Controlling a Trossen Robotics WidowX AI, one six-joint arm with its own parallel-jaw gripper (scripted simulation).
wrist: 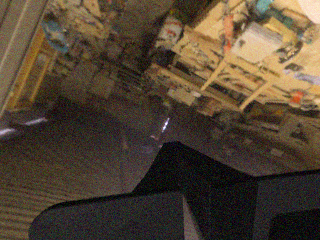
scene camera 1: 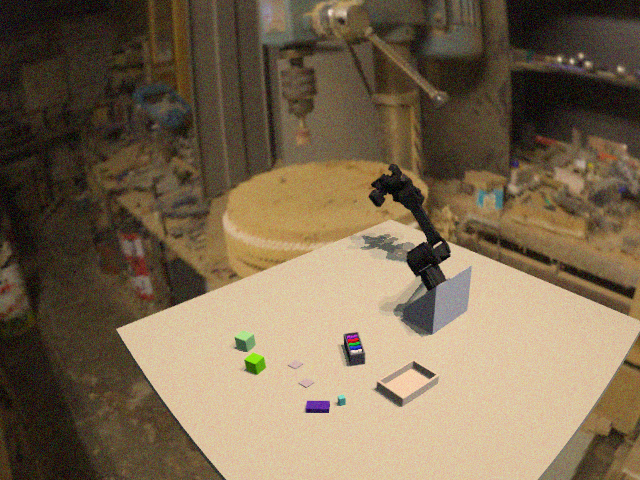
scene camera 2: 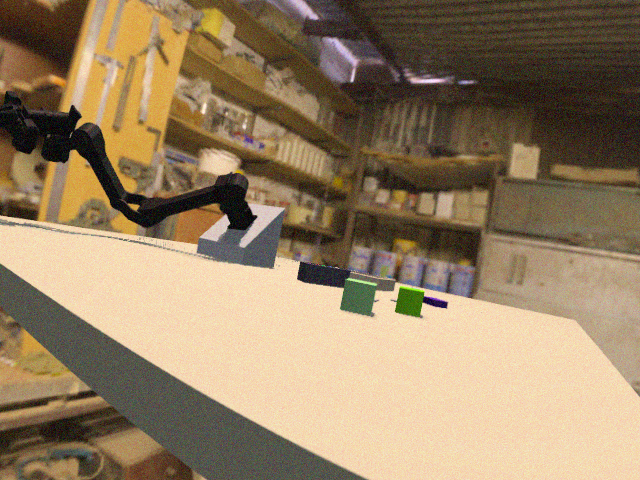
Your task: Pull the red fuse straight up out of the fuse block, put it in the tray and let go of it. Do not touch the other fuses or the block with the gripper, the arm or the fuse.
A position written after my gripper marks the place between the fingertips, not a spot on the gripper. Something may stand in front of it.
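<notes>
Scene camera 1 shows my gripper (scene camera 1: 371, 184), shut and holding nothing, and a tan tray (scene camera 1: 408, 382). My gripper is visible in the wrist view (wrist: 171, 149) too.
</notes>
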